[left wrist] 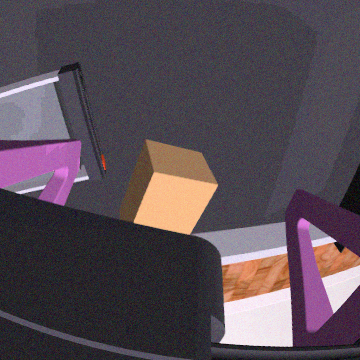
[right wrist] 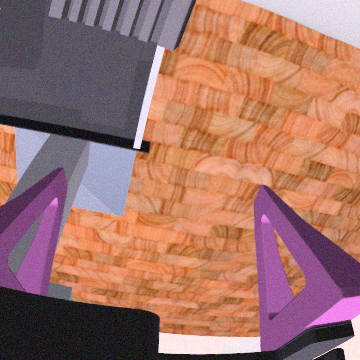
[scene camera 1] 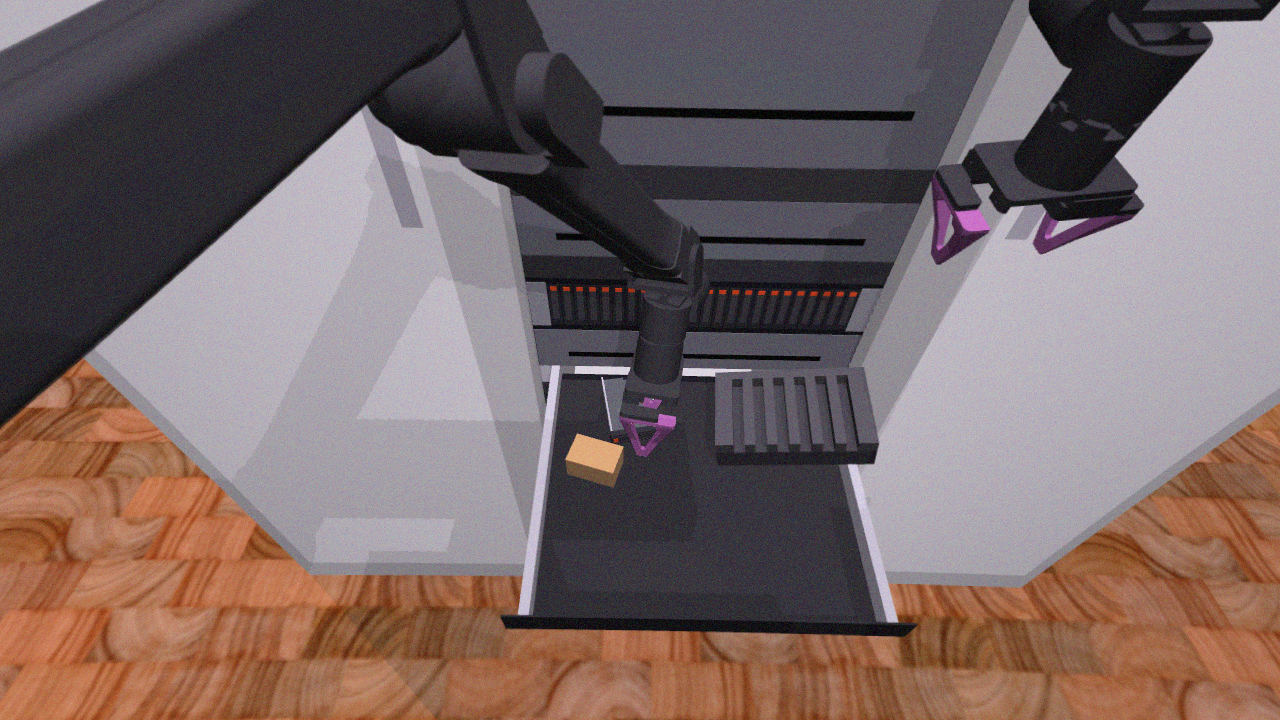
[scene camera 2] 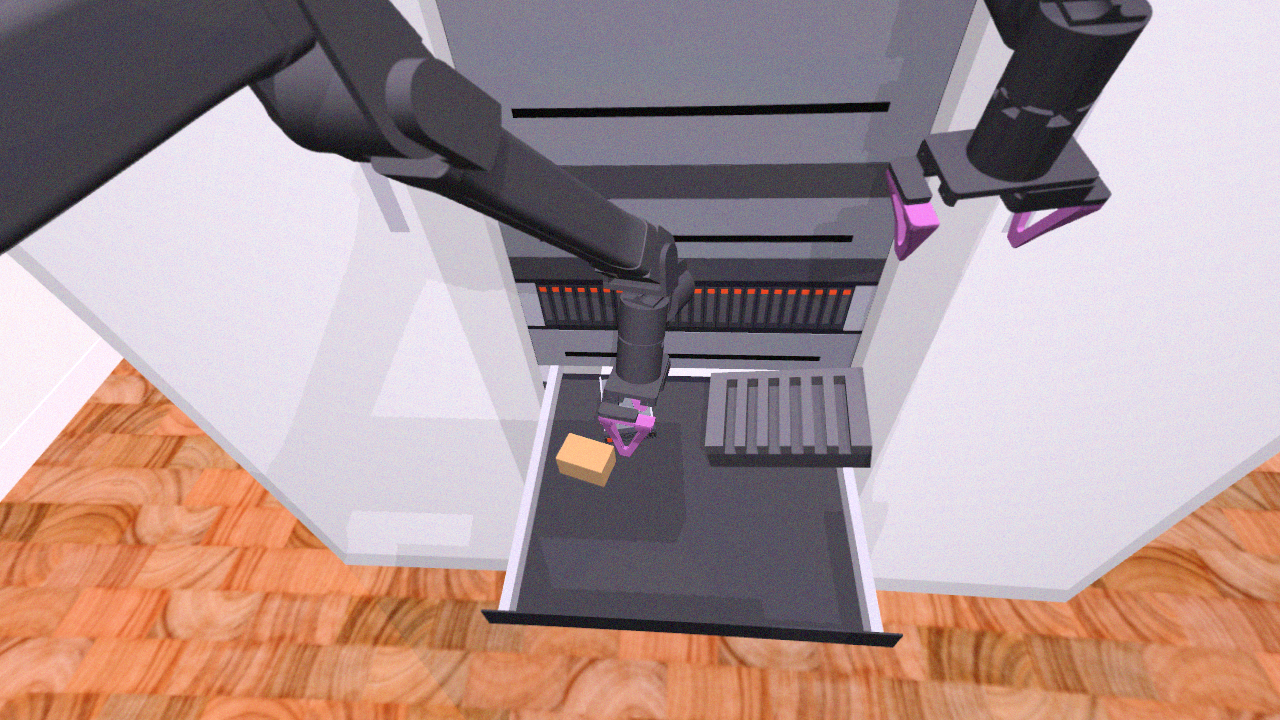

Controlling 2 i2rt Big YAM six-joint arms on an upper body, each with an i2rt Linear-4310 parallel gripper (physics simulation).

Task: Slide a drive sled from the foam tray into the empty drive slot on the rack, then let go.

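Places are measured from the left arm's base along level axes (x ahead, y left, z up), in centimetres.
Pixels of known places: left gripper, fingertip midpoint: (left wrist: pixel 188 177) (scene camera 1: pixel 645 432) (scene camera 2: pixel 633 432); right gripper, fingertip midpoint: (right wrist: pixel 161 185) (scene camera 1: pixel 986 254) (scene camera 2: pixel 954 249).
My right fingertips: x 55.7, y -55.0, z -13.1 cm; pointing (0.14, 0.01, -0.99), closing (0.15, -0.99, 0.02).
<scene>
Behind a point stands the place of what it marks.
A grey drive sled (scene camera 1: pixel 615 401) @[z -53.8, x 68.2, y -20.1 cm] (left wrist: pixel 30 112) @[z -53.8, x 65.6, y -24.5 cm] with pale side rails and a dark front with an orange mark lies in the drawer's back left, partly hidden by my left gripper in the scene views. My left gripper (scene camera 1: pixel 646 429) @[z -45.9, x 57.3, y -24.7 cm] (scene camera 2: pixel 631 429) @[z -45.9, x 57.3, y -24.7 cm] (left wrist: pixel 188 177) @[z -45.9, x 57.3, y -24.7 cm] is open and empty, low over the drawer beside the sled. The slotted foam tray (scene camera 1: pixel 794 454) @[z -49.9, x 56.8, y -45.5 cm] (scene camera 2: pixel 787 458) @[z -50.3, x 56.8, y -45.7 cm] (right wrist: pixel 172 35) @[z -45.4, x 58.2, y -55.0 cm] stands at the drawer's back right. The rack's drive row (scene camera 1: pixel 778 308) @[z -37.2, x 72.7, y -43.1 cm] (scene camera 2: pixel 769 308) @[z -37.4, x 72.7, y -43.0 cm] has orange marks; my left arm covers its middle, and no empty slot shows. My right gripper (scene camera 1: pixel 989 255) @[z -13.1, x 55.7, y -55.0 cm] (scene camera 2: pixel 959 250) @[z -13.1, x 55.7, y -55.0 cm] (right wrist: pixel 161 185) @[z -13.1, x 55.7, y -55.0 cm] is open and empty, high at the right.
A tan block (scene camera 1: pixel 594 458) @[z -50.6, x 55.9, y -17.7 cm] (scene camera 2: pixel 585 458) @[z -50.5, x 55.8, y -17.9 cm] (left wrist: pixel 175 200) @[z -50.6, x 56.4, y -19.2 cm] lies in front of the sled, close to my left gripper. The open drawer has pale side walls and a dark front edge (scene camera 1: pixel 707 625) @[z -52.8, x 34.8, y -32.3 cm] (scene camera 2: pixel 689 626) @[z -52.2, x 34.8, y -32.7 cm]. White panels (scene camera 1: pixel 429 358) @[z -47.3, x 70.8, y 7.7 cm] (scene camera 2: pixel 975 402) @[z -55.0, x 70.7, y -75.4 cm] flank the rack.
</scene>
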